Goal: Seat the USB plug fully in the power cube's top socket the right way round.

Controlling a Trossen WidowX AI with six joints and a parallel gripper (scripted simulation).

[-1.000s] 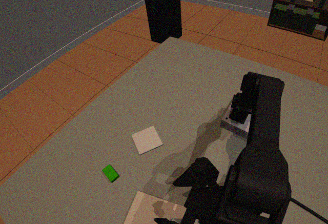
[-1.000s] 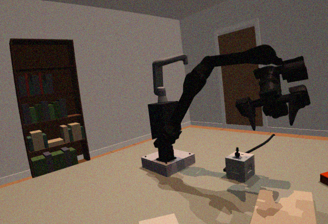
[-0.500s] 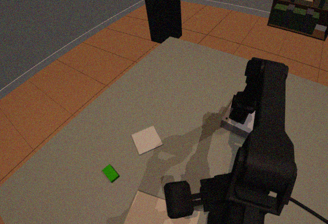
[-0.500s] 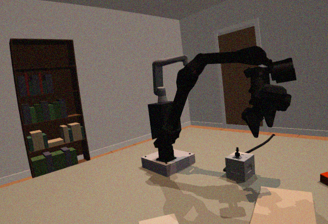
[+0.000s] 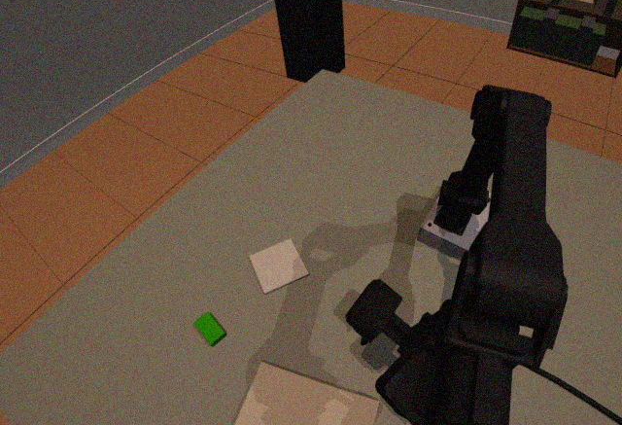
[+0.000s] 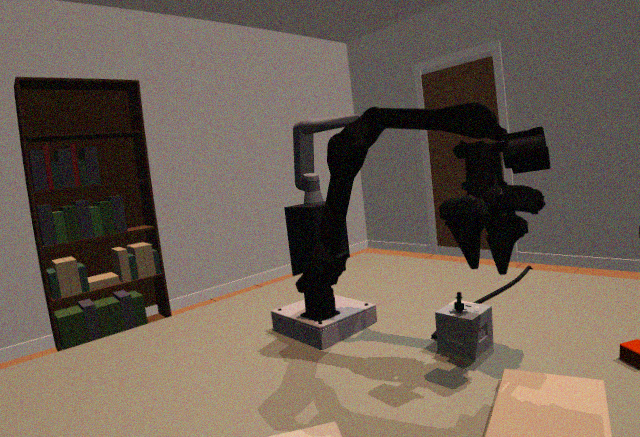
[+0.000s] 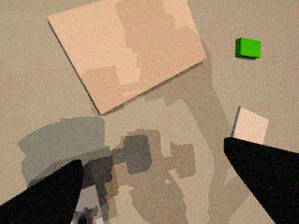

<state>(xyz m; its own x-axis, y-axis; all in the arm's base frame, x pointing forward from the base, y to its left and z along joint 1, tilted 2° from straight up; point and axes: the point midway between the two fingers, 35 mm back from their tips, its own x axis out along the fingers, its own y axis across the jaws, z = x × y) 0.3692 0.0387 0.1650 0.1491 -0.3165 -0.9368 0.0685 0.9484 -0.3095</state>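
The dark USB plug lies 90 mm behind my gripper tip, 60 mm to the left of it and 90 mm below it. The rest, counted from my gripper tip: red block: 180 mm ahead, 160 mm to the left, 170 mm below; tan sheet: 110 mm ahead, 80 mm to the right, 170 mm below; USB socket: 90 mm behind, 60 mm to the left, 110 mm below.
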